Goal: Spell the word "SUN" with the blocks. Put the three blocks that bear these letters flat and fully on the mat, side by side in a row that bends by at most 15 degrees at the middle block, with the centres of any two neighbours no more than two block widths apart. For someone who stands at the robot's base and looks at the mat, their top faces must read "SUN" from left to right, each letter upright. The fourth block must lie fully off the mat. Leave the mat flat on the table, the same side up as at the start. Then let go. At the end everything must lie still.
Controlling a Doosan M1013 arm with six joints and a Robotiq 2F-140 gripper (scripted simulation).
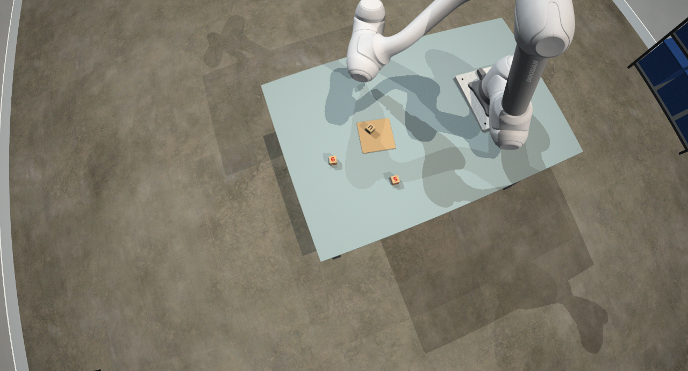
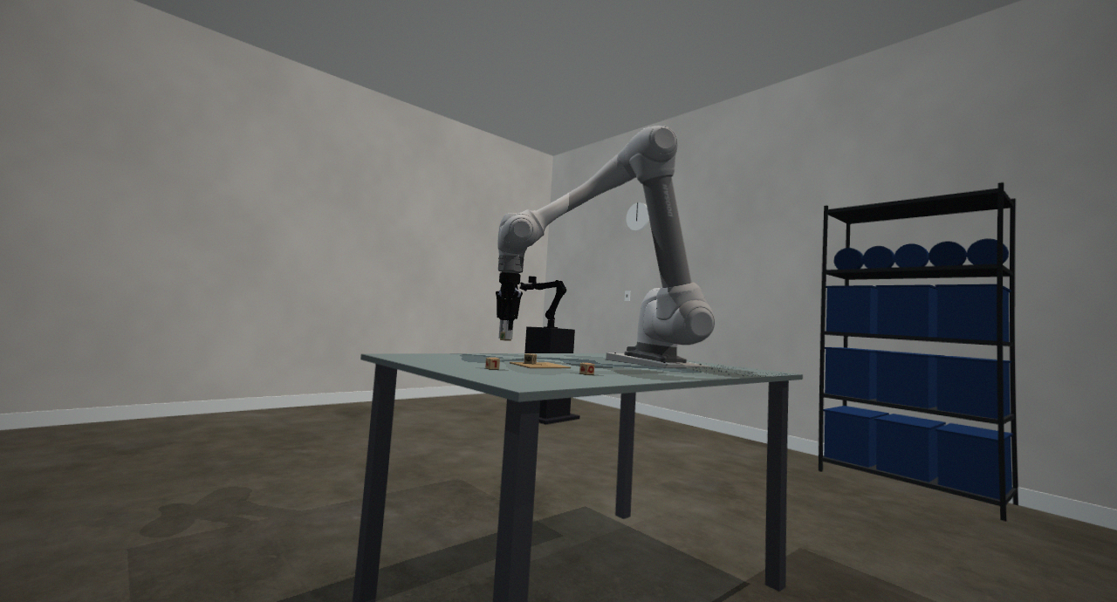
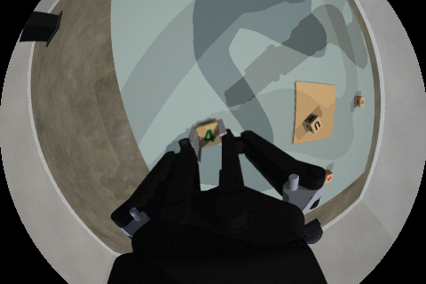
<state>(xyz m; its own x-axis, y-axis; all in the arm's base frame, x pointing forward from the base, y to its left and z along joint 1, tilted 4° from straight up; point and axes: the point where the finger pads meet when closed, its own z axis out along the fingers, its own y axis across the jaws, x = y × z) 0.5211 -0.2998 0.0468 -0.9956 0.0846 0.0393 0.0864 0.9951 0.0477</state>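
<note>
The N block lies 2 cm below my hand. Also, from my hand: S block 46 cm to the left, 9 cm ahead, 8 cm below; mat 25 cm to the left, 10 cm below, 7 cm ahead; 6 block 28 cm ahead, 27 cm to the left, 8 cm below.
</note>
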